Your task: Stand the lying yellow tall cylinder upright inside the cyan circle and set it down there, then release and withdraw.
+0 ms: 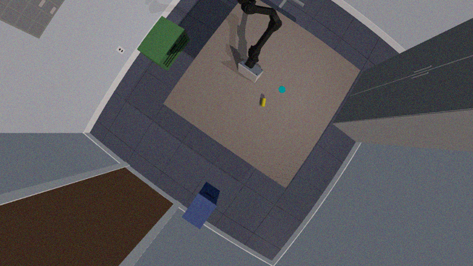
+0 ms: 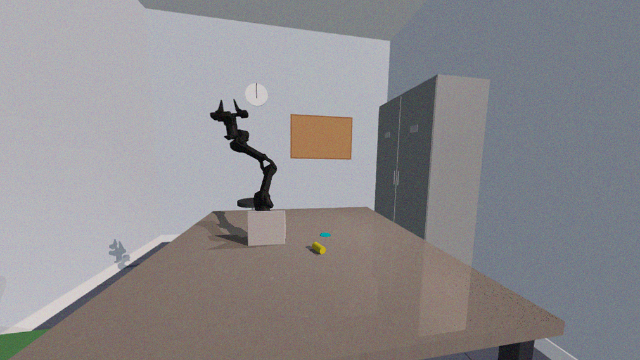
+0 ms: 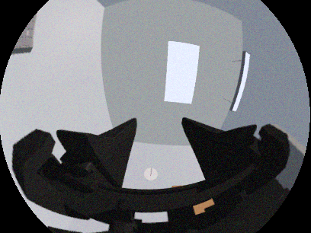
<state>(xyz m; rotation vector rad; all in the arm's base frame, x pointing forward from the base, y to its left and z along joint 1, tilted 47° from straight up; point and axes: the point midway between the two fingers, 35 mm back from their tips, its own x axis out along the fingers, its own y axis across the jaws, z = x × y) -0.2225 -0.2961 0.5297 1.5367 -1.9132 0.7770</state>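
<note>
Right now my gripper tip is 72 cm above the yellow tall cylinder, 45 cm short of it and 35 cm to the left of it. Also, from my gripper tip: cyan circle (74 cm below, 53 cm ahead, 16 cm to the right).
</note>
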